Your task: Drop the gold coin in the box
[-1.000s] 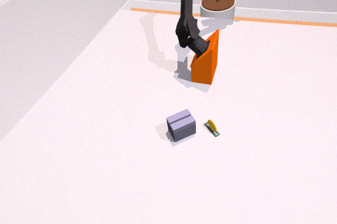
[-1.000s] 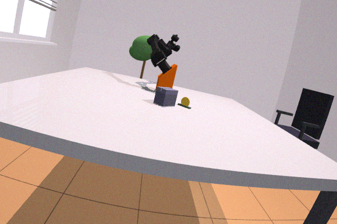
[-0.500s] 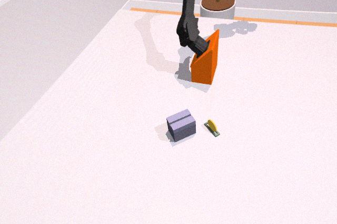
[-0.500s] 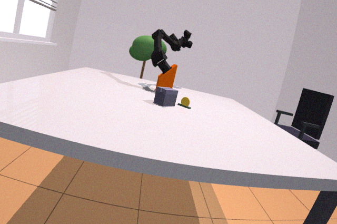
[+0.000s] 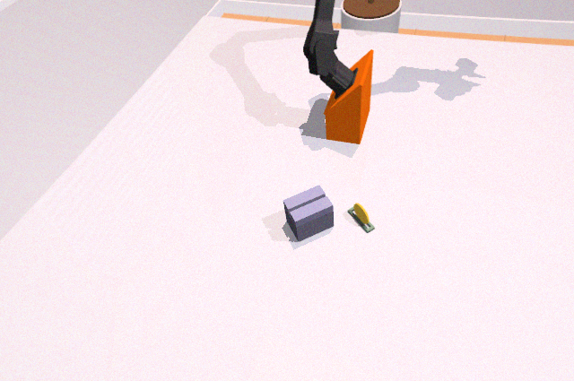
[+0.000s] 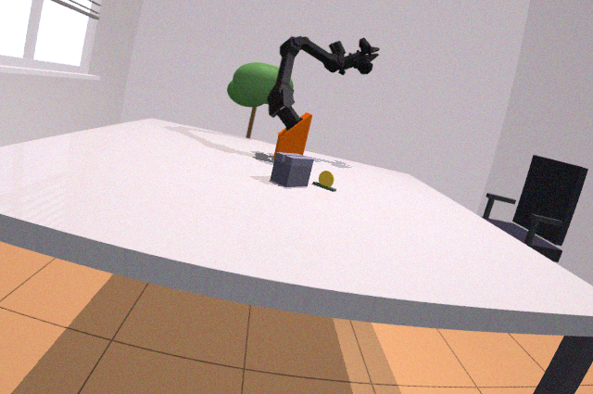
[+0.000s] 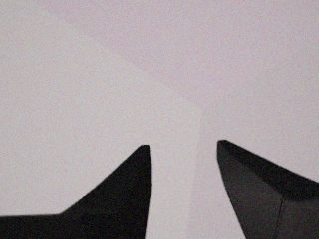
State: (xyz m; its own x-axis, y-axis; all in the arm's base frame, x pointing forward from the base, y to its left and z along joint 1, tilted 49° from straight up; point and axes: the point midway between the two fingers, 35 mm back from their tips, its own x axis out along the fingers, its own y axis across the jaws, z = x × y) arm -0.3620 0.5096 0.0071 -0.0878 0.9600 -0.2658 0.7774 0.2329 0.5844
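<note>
Right now the gold coin is 660 mm ahead of my gripper tip, 510 mm below it and 270 mm to the right of it.
</note>
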